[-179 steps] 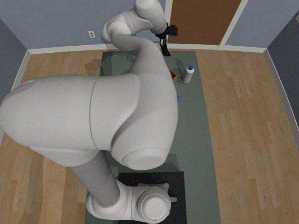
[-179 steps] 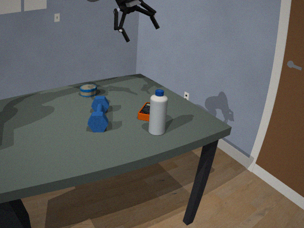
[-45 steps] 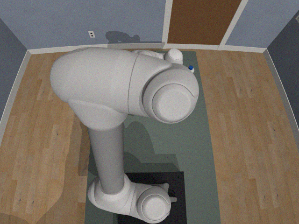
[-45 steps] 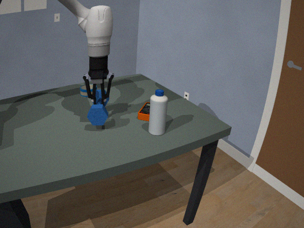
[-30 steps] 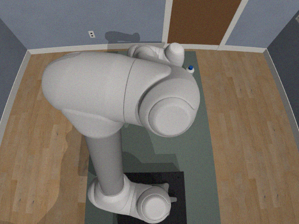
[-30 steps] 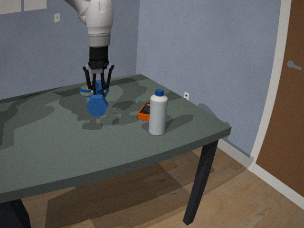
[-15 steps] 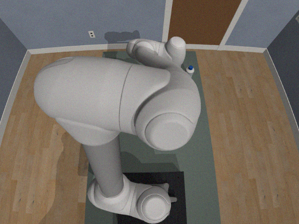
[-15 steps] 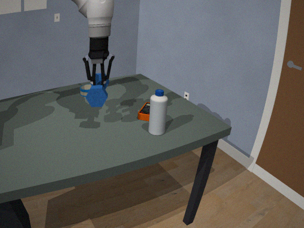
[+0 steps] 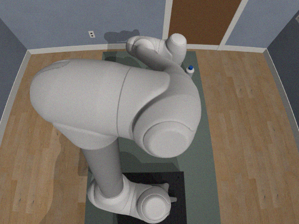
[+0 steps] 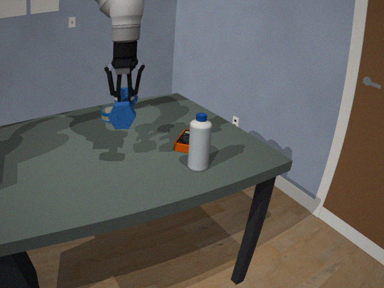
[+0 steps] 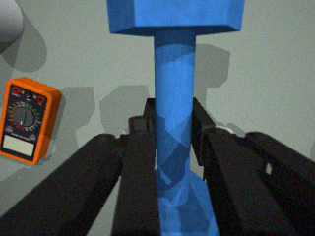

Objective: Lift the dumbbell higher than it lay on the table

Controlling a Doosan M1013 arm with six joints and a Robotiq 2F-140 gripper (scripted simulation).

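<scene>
The blue dumbbell is right at my hand. Round my hand: tape roll: 40 mm ahead, 320 mm to the left, 140 mm below.
</scene>
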